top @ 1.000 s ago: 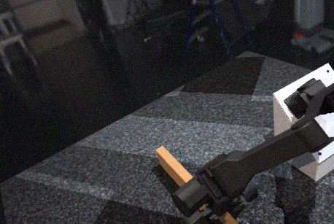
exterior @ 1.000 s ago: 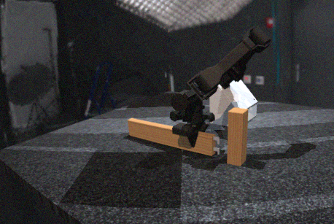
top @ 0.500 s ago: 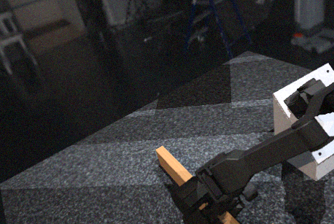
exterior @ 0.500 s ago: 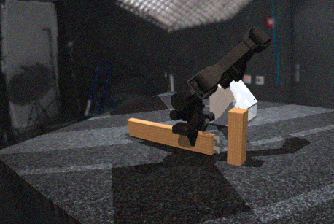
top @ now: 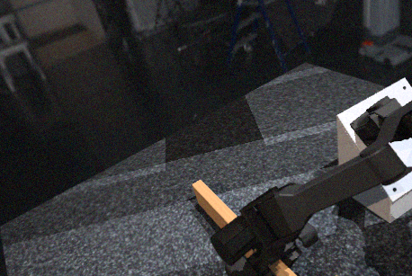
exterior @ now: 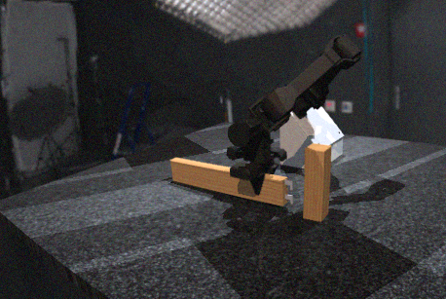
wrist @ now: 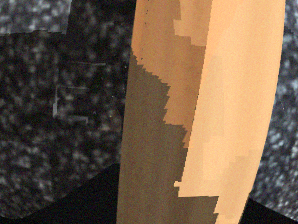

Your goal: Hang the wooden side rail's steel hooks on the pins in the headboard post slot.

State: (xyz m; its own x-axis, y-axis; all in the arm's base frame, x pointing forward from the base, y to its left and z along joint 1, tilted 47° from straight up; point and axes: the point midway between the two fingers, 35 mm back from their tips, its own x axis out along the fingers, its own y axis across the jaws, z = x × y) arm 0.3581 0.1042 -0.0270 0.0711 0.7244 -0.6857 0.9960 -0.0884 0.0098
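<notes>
The wooden headboard post lies 1 cm ahead of my gripper tip, 16 cm to the left of it and 5 cm above it.
</notes>
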